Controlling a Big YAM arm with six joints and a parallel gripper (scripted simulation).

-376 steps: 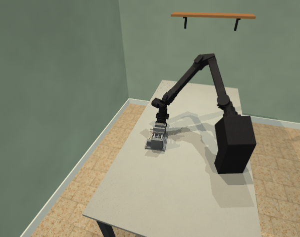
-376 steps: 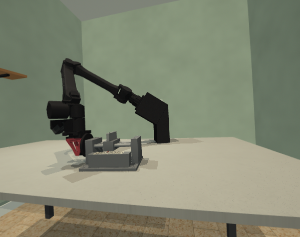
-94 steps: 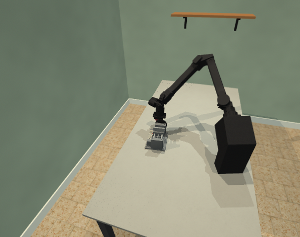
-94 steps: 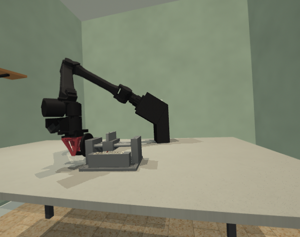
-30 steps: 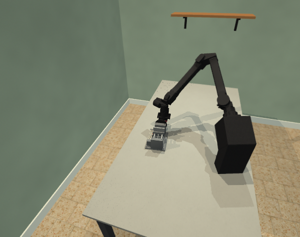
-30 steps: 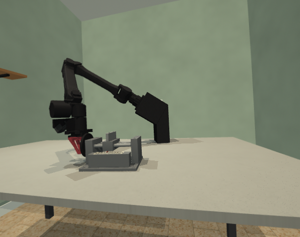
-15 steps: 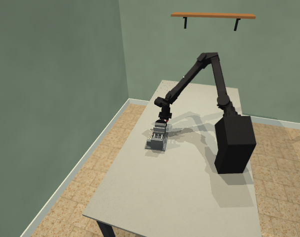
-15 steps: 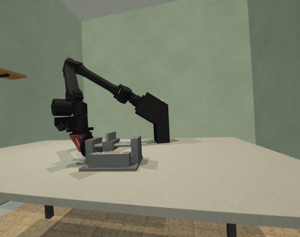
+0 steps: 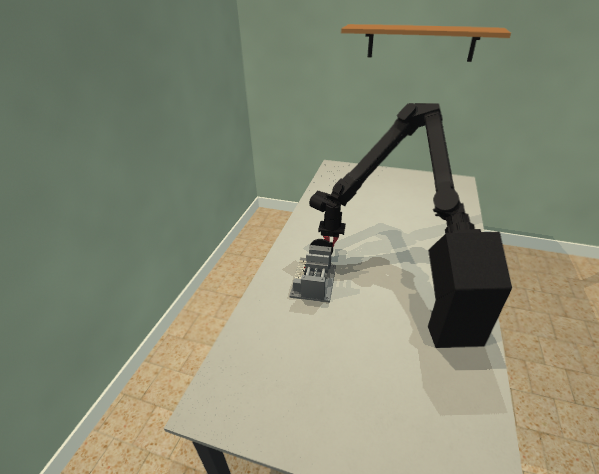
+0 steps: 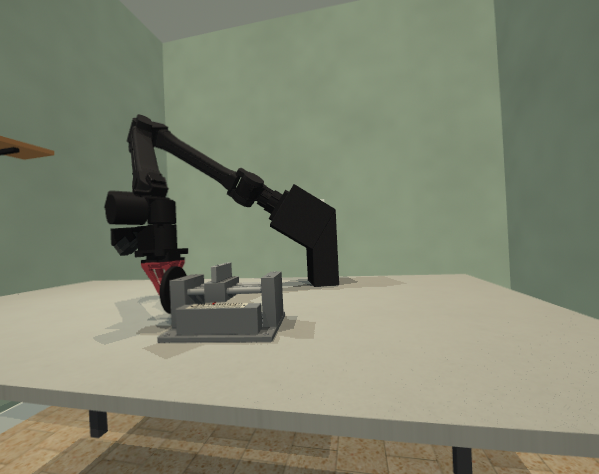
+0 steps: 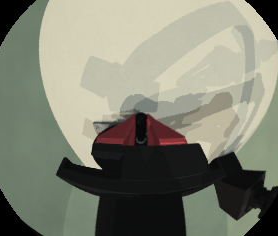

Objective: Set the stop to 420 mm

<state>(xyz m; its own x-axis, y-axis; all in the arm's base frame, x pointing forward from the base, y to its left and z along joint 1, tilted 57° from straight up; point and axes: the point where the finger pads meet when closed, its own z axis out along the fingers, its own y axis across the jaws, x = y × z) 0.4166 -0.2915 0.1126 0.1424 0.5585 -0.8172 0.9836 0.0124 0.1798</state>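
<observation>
Right now the sliding stop block is 70 mm ahead of my hand, 140 mm to the left of it and 20 mm above it.
</observation>
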